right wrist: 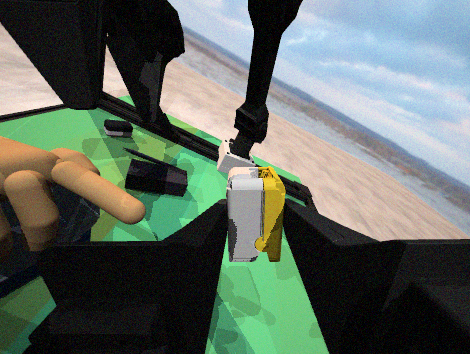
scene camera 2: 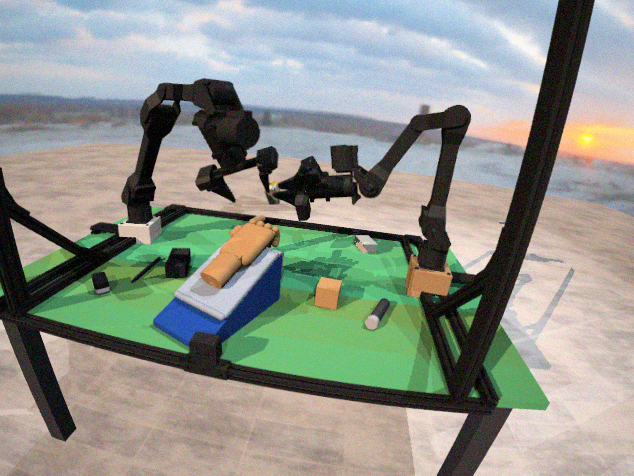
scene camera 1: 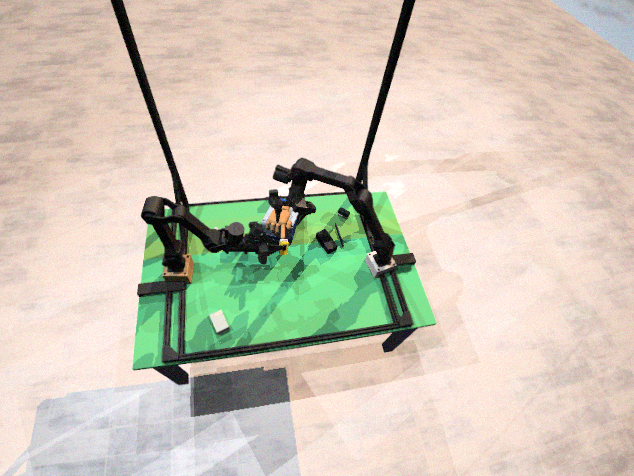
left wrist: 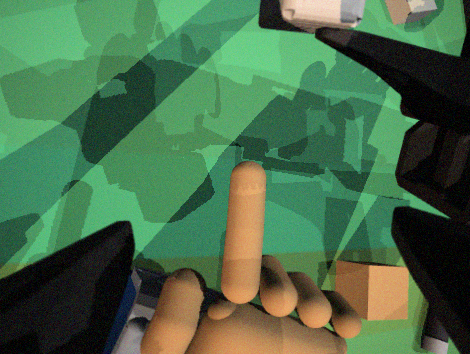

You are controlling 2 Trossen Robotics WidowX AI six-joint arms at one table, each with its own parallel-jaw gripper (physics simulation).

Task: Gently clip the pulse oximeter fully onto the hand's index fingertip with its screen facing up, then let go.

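Places are measured from the left arm's base along level axes (x left, y back, z up), in millimetres.
Pixels of known places: left gripper, between the fingertips: (right wrist: 128,118) (scene camera 2: 251,196) (scene camera 1: 287,224) (left wrist: 263,227); right gripper, between the fingertips: (right wrist: 254,205) (scene camera 2: 273,190) (scene camera 1: 282,244); left arm's base, origin of its link: (right wrist: 238,151) (scene camera 2: 139,220) (scene camera 1: 381,259); right arm's base, origin of its link: (scene camera 2: 430,264) (scene camera 1: 176,265).
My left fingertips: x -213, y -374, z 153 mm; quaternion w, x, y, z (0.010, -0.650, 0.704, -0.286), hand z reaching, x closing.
Note:
For each thing: its top centre in the pictures, then the offset to it from my left fingertips. "pt": a spot on its surface instead.
- yellow-and-white pulse oximeter, centre of its top: (right wrist: 284,171) (scene camera 2: 273,180) (scene camera 1: 283,242) dz +25, dx +91, dy -48 mm
- tan hand, a spot on its surface: (scene camera 2: 245,243) pt dz -70, dx -118, dy +0 mm
- blue-and-white wedge, a spot on its surface: (scene camera 2: 256,294) pt dz -155, dx -180, dy -30 mm
- black box, centre of its top: (right wrist: 160,171) (scene camera 2: 178,256) (scene camera 1: 326,239) dz -176, dx +20, dy +191 mm
- pen, centre of its top: (right wrist: 153,158) (scene camera 2: 145,267) dz -202, dx -7, dy +271 mm
- small dark block, centre of its top: (scene camera 2: 99,276) (right wrist: 119,122) (scene camera 1: 344,211) dz -179, dx -107, dy +342 mm
- orange cube, centre of its top: (left wrist: 388,292) (scene camera 2: 329,283) dz -161, dx -111, dy -190 mm
- dark cylinder, centre of its top: (left wrist: 452,311) (scene camera 2: 379,307) dz -184, dx -171, dy -297 mm
- white box, centre of its top: (scene camera 2: 366,239) (scene camera 1: 218,320) dz -181, dx +229, dy -362 mm
The yellow-and-white pulse oximeter (scene camera 1: 283,246) (scene camera 2: 273,186) (left wrist: 322,11) (right wrist: 246,215) is held in the air by my right gripper (scene camera 2: 277,190) (right wrist: 254,205), which is shut on it. It is apart from the index finger (left wrist: 245,235) (right wrist: 100,192), beyond its tip and off to the right in the left wrist view, where its white shell shows, cut by the top edge. I cannot make out its screen. The tan hand (scene camera 1: 279,217) (scene camera 2: 245,243) rests on a wedge, index finger extended. My left gripper (scene camera 2: 253,199) (left wrist: 263,227) is open and empty above the hand.
The blue-and-white wedge (scene camera 2: 256,294) supports the hand. A black box (scene camera 1: 326,240) (scene camera 2: 177,262) (right wrist: 156,177), a pen (scene camera 2: 146,269) and a small dark block (scene camera 2: 101,282) lie beside it. An orange cube (scene camera 2: 327,293) (left wrist: 387,292), a dark cylinder (scene camera 2: 377,314) and a white box (scene camera 1: 219,321) (scene camera 2: 365,243) lie elsewhere.

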